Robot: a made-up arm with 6 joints.
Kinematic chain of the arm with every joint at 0, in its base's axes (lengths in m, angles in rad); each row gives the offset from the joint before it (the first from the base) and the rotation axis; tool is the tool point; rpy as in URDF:
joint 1: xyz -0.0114 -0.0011 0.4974 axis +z
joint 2: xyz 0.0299 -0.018 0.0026 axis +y
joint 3: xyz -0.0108 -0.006 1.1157 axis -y
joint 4: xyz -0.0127 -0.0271 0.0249 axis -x
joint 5: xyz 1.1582 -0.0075 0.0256 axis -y
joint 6: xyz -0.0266 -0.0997 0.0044 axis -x
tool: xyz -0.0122 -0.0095 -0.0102 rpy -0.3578 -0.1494 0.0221
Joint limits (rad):
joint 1: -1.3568..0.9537
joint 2: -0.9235..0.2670
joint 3: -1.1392..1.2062
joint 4: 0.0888..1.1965
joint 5: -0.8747..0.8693
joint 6: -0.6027..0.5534
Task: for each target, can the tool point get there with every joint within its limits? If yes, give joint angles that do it. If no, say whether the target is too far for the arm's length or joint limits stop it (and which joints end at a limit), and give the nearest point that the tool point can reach.
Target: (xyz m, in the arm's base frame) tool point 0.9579 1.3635 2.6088
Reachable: no: too far | nearest point 0.7278 0.9660 2.2625 | short by 0.575 m
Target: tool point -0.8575 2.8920 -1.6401
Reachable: no: too far | nearest point 0.4906 0.6317 0.5597 | short by 3.430 m
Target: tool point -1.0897 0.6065 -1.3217
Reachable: no: joint limits stop it (at a limit: joint 1, joint 2, joint 3, joint 4, joint 5, joint 6) | nearest point 0.4018 0.5065 0.4988 | short by 2.356 m
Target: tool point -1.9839 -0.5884 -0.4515
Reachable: no: joint limits stop it (at a limit: joint 1, joint 2, joint 3, joint 4, joint 5) | nearest point -0.0659 -0.5523 0.4765 | short by 2.131 m
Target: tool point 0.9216 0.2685 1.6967
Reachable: yes | joints 0.3954 -0.1520 -0.1733 0.9751 0.3584 -0.4387
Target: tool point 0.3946 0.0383 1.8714
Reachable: yes | joints 0.3059 -0.6077 -0.3059 1.0270 -0.3015 -0.1523
